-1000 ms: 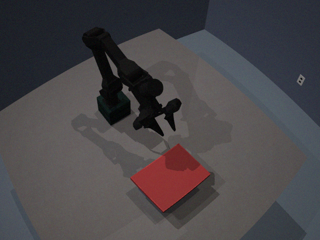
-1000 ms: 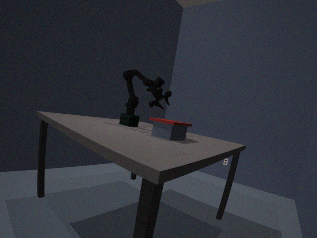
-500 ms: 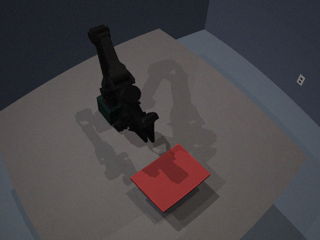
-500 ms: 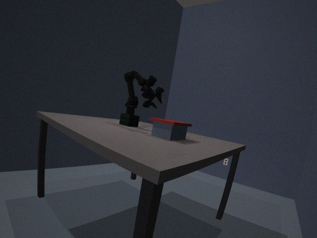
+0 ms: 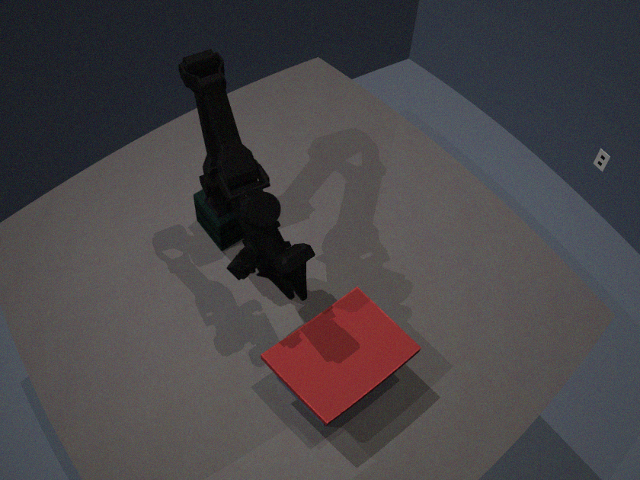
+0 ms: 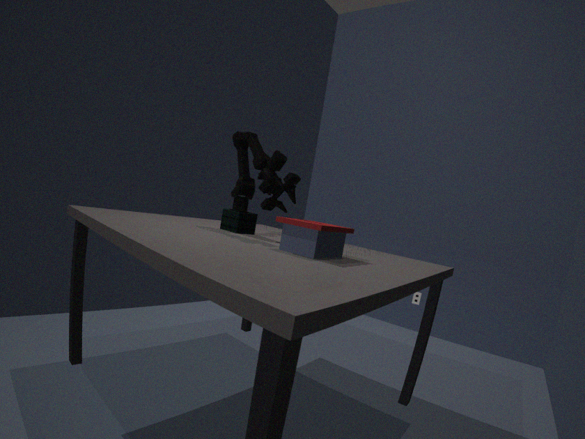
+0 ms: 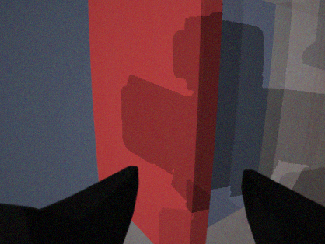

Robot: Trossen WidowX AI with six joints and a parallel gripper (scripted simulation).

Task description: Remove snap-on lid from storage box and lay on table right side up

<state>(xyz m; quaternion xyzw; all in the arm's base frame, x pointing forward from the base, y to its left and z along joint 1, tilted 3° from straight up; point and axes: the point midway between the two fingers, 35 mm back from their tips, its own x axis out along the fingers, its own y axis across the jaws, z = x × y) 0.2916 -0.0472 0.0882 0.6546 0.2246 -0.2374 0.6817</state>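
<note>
My gripper tip is 13 cm short of the red lid and 4 cm above it. Round my gripper tip: storage box: 13 cm ahead, 9 cm below.
</note>
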